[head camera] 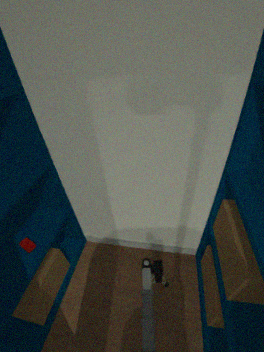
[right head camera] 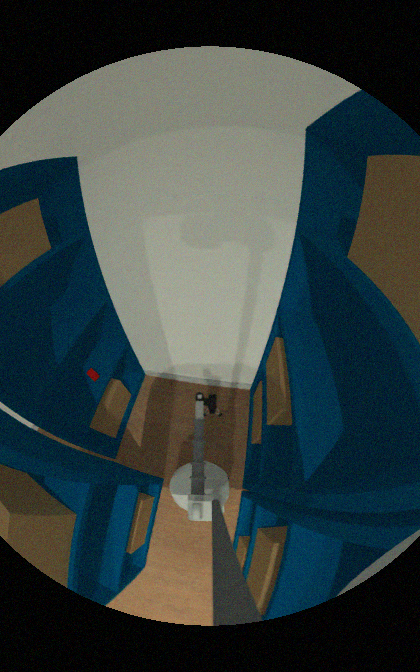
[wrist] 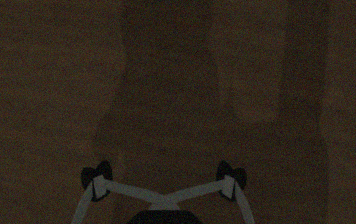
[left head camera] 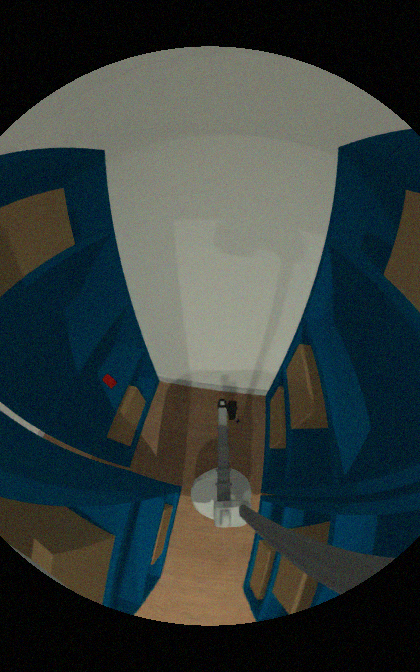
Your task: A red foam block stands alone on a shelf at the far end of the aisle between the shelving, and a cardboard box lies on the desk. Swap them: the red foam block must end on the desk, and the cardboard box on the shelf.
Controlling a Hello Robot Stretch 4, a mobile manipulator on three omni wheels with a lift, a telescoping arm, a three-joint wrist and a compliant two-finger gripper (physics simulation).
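Places are measured from the robot's base along level axes (x ahead, y left, z up), in millimetres.
Pixels of known places: gripper, fingertip midpoint: point(head camera: 157, 285) point(wrist: 164, 174).
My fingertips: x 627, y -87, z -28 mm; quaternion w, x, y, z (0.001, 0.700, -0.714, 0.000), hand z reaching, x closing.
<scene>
Behind a point stands the place of what it marks.
The red foam block point(head camera: 28, 245) {x 651, y 762, z 551 mm} point(left head camera: 109, 381) point(right head camera: 93, 374) lies on a shelf of the blue shelving on the left, near the far end of the aisle. My gripper point(wrist: 164, 174) {x 626, y -87, z -28 mm} is open, its two fingertips wide apart with floor showing between them. In the head views it hangs over the aisle floor at the end of the arm, to the right of the block and well apart from it. The desk and the cardboard box on it cannot be made out in these views.
Blue shelving point(left head camera: 131, 457) point(right head camera: 110, 452) lines the left side, and more stands on the right. Brown boxes point(head camera: 42, 287) {x 489, y 707, z 291 mm} point(left head camera: 306, 387) point(right head camera: 111, 409) sit on both sides. A pale wall point(head camera: 150, 175) {x 952, y -46, z 858 mm} closes the aisle. My round base point(left head camera: 202, 495) point(right head camera: 180, 487) stands between the shelving.
</scene>
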